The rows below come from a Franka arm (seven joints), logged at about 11 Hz.
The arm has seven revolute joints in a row. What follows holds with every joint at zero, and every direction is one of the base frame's.
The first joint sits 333 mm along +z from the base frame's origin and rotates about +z.
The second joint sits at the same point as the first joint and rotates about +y.
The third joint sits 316 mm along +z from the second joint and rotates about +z.
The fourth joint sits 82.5 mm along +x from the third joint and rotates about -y.
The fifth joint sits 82.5 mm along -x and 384 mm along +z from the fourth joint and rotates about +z.
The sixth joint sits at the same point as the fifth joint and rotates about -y.
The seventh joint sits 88 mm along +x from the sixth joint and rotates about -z.
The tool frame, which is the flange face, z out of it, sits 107 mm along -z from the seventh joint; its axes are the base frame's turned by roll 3.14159, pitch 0 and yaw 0 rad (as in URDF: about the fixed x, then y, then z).
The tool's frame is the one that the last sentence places.
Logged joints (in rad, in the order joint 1, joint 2, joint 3, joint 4, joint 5, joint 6, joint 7), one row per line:
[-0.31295 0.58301 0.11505 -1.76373 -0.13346 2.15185 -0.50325]
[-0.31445 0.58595 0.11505 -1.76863 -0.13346 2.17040 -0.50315]
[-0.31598 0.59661 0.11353 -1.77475 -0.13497 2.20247 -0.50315]
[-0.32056 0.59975 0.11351 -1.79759 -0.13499 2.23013 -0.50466]
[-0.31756 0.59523 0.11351 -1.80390 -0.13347 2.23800 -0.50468]
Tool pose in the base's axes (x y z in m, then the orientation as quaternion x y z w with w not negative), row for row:
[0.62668 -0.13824 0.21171 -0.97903 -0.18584 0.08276 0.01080]
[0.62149 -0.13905 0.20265 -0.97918 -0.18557 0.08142 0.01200]
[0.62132 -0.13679 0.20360 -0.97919 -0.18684 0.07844 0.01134]
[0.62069 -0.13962 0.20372 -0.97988 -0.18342 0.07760 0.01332]
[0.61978 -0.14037 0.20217 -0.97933 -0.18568 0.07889 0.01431]
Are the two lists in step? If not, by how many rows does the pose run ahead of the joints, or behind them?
The pose runs 2 rows ahead of the joints: the pose in row i belongs to the joints in row i + 2.
